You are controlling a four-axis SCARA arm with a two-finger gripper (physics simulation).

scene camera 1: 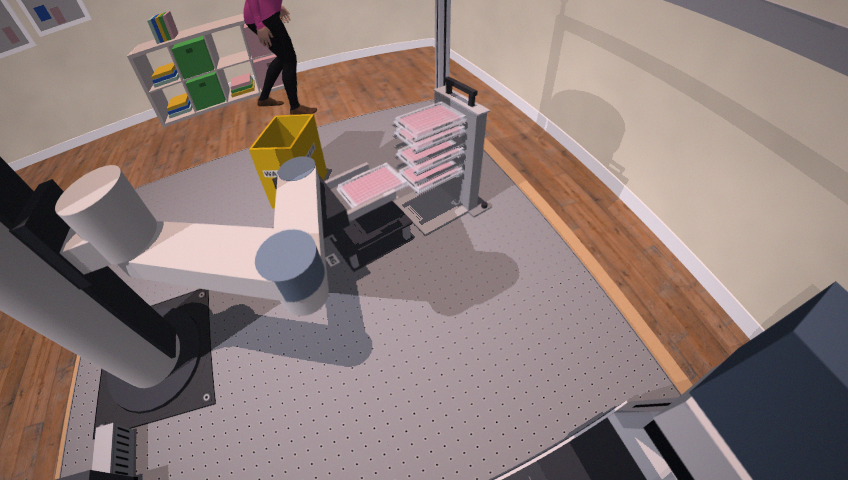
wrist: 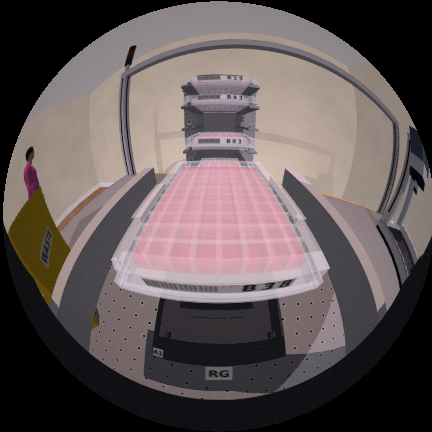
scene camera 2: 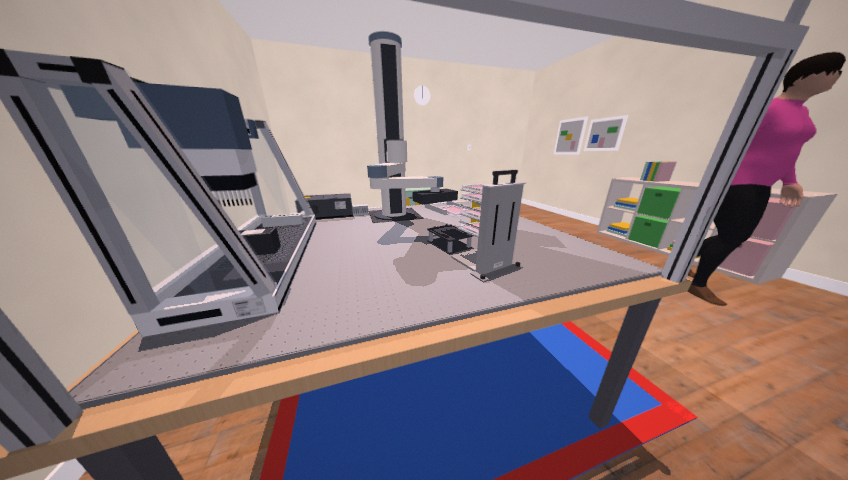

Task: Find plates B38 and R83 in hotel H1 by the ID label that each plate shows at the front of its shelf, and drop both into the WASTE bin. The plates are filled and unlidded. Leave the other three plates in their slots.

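Places are measured from the arm's base along level axes (x up, y right, z ahead), in centimetres.
Where they show: gripper, fingertip midpoint: (scene camera 1: pixel 380 179) (wrist: pixel 218 175) (scene camera 2: pixel 457 210); arm's base at its link origin: (scene camera 1: pixel 157 359) (scene camera 2: pixel 394 216).
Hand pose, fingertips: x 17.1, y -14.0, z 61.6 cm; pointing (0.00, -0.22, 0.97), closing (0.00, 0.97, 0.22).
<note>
Things, the pixels of their top centre, and the offset from my fingertips. "*": a spot on its surface instead.
- plate B38 at its top centre: (wrist: pixel 218 185) (scene camera 1: pixel 371 182) (scene camera 2: pixel 454 209) dx +0.2, dy +0.5, dz -2.2 cm
- Plate R83 at its top centre: (wrist: pixel 219 101) (scene camera 1: pixel 430 127) (scene camera 2: pixel 483 195) dx +7.9, dy -2.8, dz +12.6 cm
- plate whose small label at a spot on its surface: (wrist: pixel 220 78) * dx +10.1, dy -1.4, dz +6.5 cm
- plate B83 at its top centre: (wrist: pixel 219 133) (scene camera 1: pixel 430 149) (scene camera 2: pixel 481 211) dx +2.3, dy -2.8, dz +12.6 cm
- lower plate at a spot on its surface: (scene camera 1: pixel 437 172) * dx -1.9, dy +0.6, dz +12.7 cm
- yellow WASTE bin at its top centre: (scene camera 1: pixel 282 130) dx +4.2, dy -25.2, dz -18.1 cm
My gripper (wrist: pixel 218 175) (scene camera 1: pixel 371 185) is shut on plate B38 (wrist: pixel 219 225), a pink-filled, unlidded plate held level in front of hotel H1 (scene camera 1: pixel 474 154) (scene camera 2: pixel 499 228). Its B38 label faces the wrist camera. Plate R83 (wrist: pixel 220 103) sits in the hotel, second from the top, below a plate whose small label (wrist: pixel 220 78) is hard to read. Under R83 is an open shelf gap, then plate B83 (wrist: pixel 220 142). A lower plate (scene camera 1: pixel 437 172) shows in scene camera 1; the held plate hides it in the wrist view. The yellow WASTE bin (scene camera 1: pixel 261 160) (wrist: pixel 25 250) stands left of the gripper.
A low black stand (scene camera 1: pixel 380 243) (scene camera 2: pixel 450 233) (wrist: pixel 220 350) marked RG is under the held plate. The arm's forearm partly covers the bin in scene camera 1. A large framed machine (scene camera 2: pixel 196 303) stands at the other end of the table. A person (scene camera 2: pixel 767 148) is beyond the table.
</note>
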